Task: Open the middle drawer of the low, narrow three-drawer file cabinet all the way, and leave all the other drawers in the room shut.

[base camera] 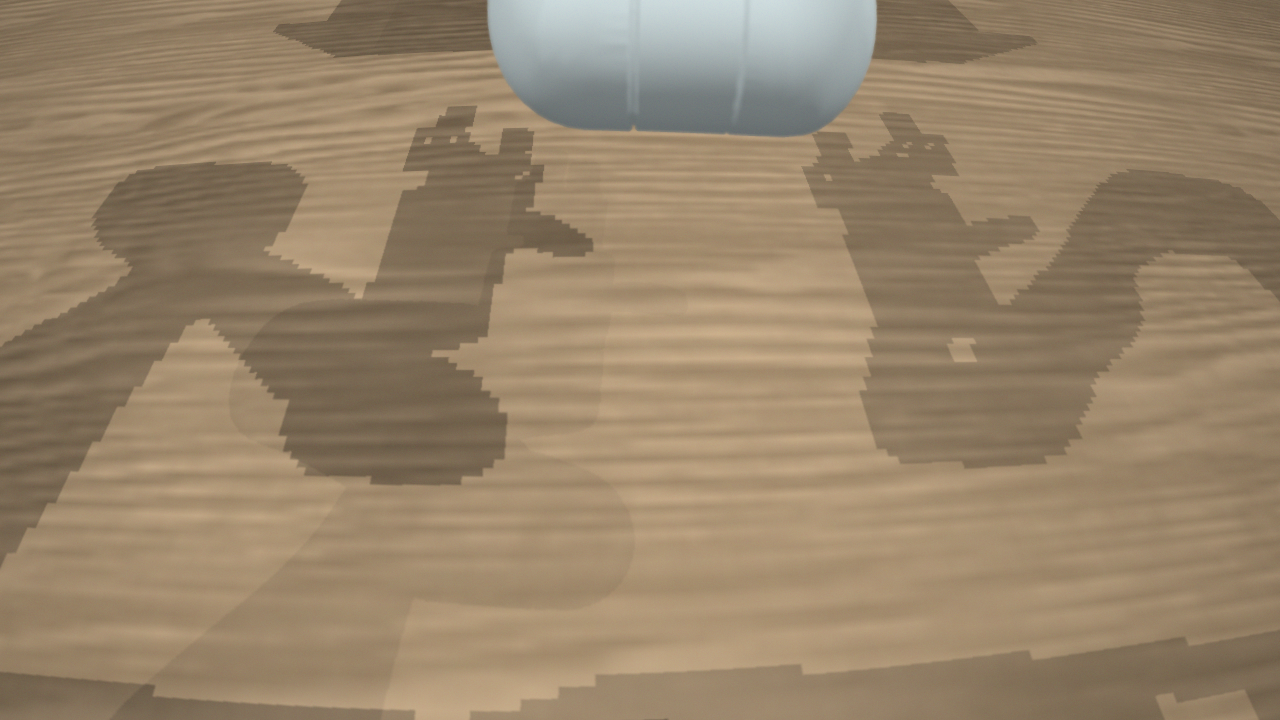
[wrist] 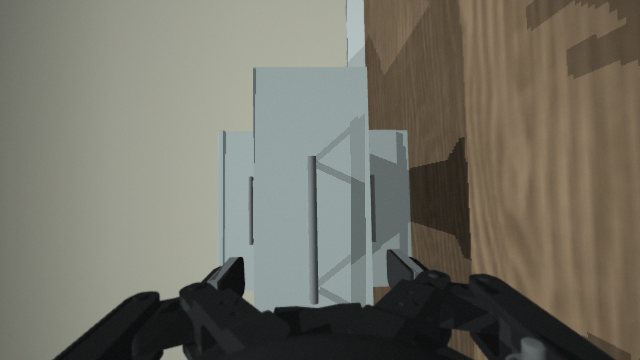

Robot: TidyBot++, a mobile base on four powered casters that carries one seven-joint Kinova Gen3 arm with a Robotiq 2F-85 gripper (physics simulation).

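Places are measured from the arm's base along level axes (x back, y right, z up), in centimetres.
Pixels of known places: gripper, fingertip midpoint: (wrist: 316, 269).
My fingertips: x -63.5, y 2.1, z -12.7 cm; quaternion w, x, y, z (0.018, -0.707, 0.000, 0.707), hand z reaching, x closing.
Observation:
Ahead of a thing's pixels: the offset from my fingertips to its top centre. "pt": to the spot under its first point. Level surfaces: height alone.
The low, narrow file cabinet (wrist: 221, 200) is pale blue-grey and lies sideways in the wrist view. Its middle drawer @(pt dx -18.4, dy +13.0, dz +3.5 cm) (wrist: 285, 120) stands far out in front of the other two, with a long grey bar handle @(pt dx -14.0, dy +0.0, dz +0.1 cm) (wrist: 313, 225). The left drawer front @(pt dx -52.9, dy +10.3, dz +19.9 cm) (wrist: 237, 160) and the right drawer front @(dx -53.1, dy -2.8, dz -7.8 cm) (wrist: 390, 200) sit back against the cabinet, each with its handle partly hidden by the middle drawer. My gripper (wrist: 316, 269) is open and empty. In the wrist view its fingers appear on either side of the middle drawer's handle, apart from it. The cabinet does not show in the base camera view.
Another pale upright strip (wrist: 355, 30) shows beyond the middle drawer. A beige wall (wrist: 110, 150) fills the left of the wrist view. The wooden floor @(dz -27.0 cm) (base camera: 733, 555) (wrist: 525, 200) carries arm and gripper shadows. A rounded pale arm part (base camera: 684, 62) hangs at the base camera's top.

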